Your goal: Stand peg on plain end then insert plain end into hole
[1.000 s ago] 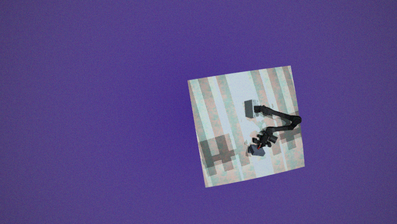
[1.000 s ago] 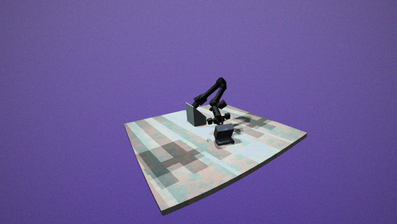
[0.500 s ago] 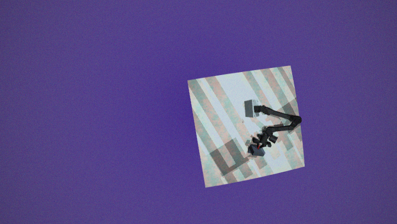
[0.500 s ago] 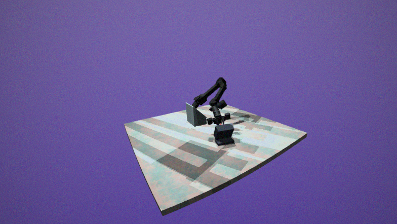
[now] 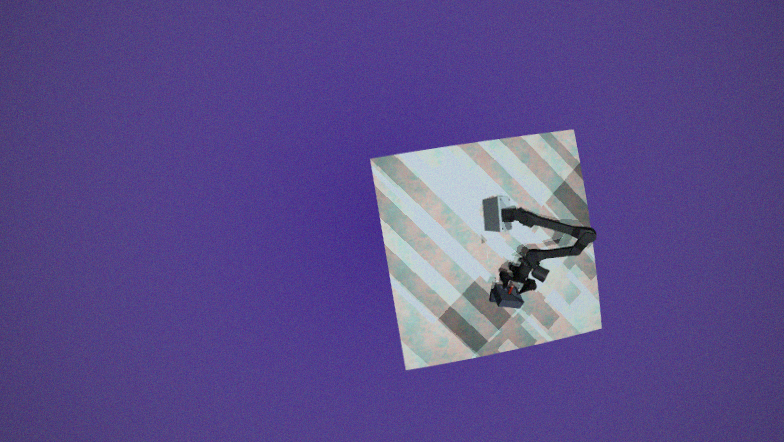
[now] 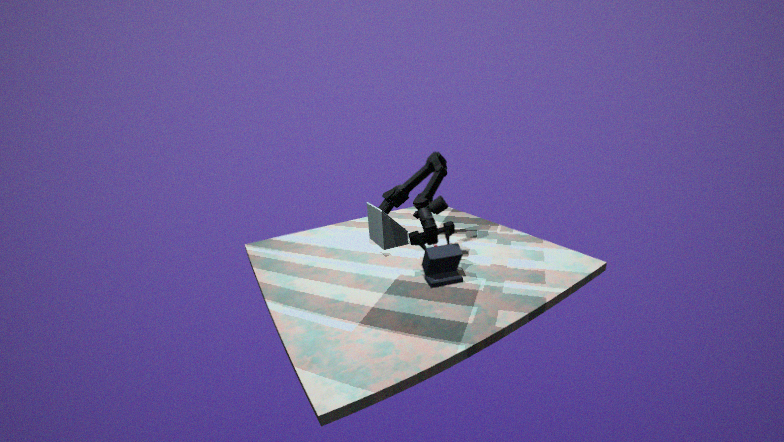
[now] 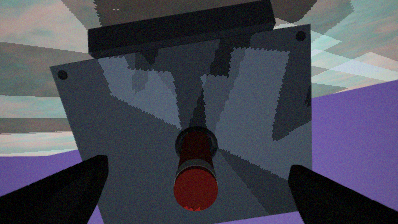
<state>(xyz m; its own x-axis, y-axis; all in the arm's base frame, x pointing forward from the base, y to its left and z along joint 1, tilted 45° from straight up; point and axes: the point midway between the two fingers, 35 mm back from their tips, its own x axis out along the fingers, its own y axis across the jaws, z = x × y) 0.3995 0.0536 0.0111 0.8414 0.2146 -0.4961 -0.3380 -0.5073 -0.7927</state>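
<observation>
My gripper tip is now 2 cm past the red peg. The rest, counted from my gripper tip: sloped grey panel (4 cm ahead, 3 cm below, 1 cm to the right).
</observation>
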